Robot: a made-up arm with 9 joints.
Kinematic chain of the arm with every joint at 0, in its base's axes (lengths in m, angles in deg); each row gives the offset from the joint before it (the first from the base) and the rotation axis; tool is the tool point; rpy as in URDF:
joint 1: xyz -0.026 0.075 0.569 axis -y
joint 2: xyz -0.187 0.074 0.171 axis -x
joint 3: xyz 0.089 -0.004 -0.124 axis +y
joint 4: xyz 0.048 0 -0.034 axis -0.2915 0.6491 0.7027
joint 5: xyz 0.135 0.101 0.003 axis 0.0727 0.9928 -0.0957
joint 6: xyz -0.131 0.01 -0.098 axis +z
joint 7: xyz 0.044 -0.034 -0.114 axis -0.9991 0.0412 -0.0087
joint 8: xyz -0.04 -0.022 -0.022 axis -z
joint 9: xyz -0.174 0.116 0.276 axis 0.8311 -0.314 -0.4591
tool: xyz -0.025 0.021 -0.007 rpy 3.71 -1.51 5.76
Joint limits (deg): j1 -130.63..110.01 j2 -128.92..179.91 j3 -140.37..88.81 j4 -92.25..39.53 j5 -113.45..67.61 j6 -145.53..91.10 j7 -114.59..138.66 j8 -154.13..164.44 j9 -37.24..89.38
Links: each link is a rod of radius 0.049 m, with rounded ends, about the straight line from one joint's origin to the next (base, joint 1, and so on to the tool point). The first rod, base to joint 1, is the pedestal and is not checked.
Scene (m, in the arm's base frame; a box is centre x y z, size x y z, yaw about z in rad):
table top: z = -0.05
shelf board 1: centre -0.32 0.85 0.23 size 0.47 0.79 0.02 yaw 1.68
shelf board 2: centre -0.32 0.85 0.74 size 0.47 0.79 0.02 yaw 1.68
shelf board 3: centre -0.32 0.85 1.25 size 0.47 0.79 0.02 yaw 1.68
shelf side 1: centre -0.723 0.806 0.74 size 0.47 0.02 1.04 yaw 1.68
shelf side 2: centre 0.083 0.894 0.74 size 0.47 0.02 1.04 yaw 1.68
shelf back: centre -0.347 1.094 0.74 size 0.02 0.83 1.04 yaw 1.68
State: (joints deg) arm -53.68 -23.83 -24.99 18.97 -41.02 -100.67 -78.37 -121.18 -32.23
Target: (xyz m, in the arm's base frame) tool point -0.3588 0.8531 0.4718
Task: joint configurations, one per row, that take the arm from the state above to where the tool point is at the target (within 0.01 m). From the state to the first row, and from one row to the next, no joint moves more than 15 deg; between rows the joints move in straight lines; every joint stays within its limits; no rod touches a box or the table.
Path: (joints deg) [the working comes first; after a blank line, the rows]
Joints at the target: -52.24 -44.35 10.09 33.81 -61.71 -112.44 -90.72 -113.93 -30.43
Straight joint move there: touches shelf board 1.

1: -56.37 -25.31 -16.55 29.25 -33.94 -94.76 -84.54 -124.24 -34.74
2: -59.05 -26.78 -8.10 39.53 -26.86 -88.85 -90.70 -127.30 -37.24
3: -56.78 -32.64 -2.04 37.62 -38.48 -96.72 -90.71 -122.84 -34.97
4: -54.51 -38.50 4.02 35.71 -50.09 -104.58 -90.71 -118.38 -32.70
5: -52.24 -44.35 10.09 33.81 -61.71 -112.44 -90.72 -113.93 -30.43

